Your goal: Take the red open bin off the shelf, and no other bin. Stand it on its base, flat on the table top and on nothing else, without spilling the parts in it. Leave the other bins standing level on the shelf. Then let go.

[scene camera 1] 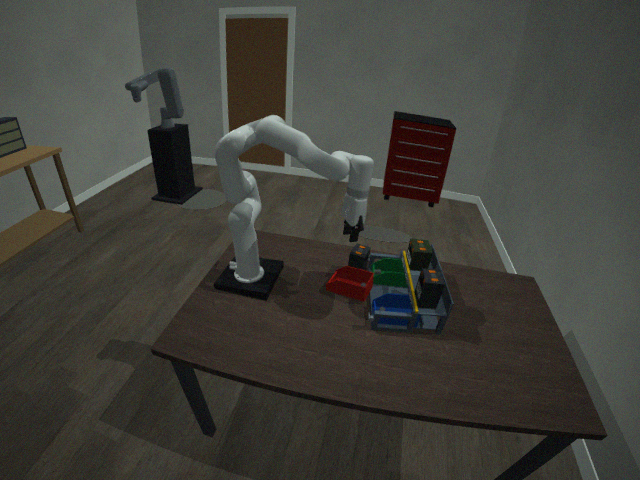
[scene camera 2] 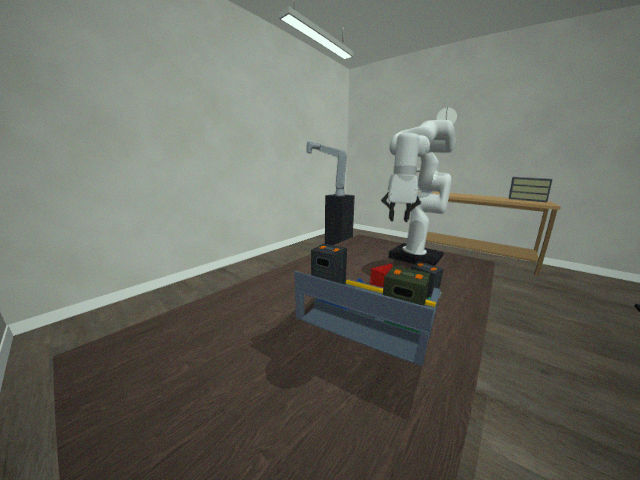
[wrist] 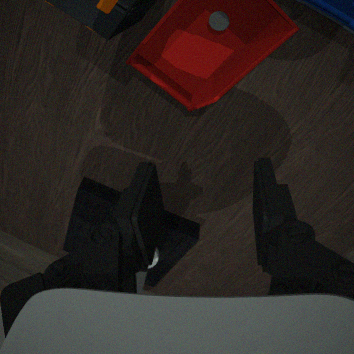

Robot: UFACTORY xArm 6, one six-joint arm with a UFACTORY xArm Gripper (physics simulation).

The pictures show: the gripper, a red open bin, a blue bin, a green bin and a dark green case.
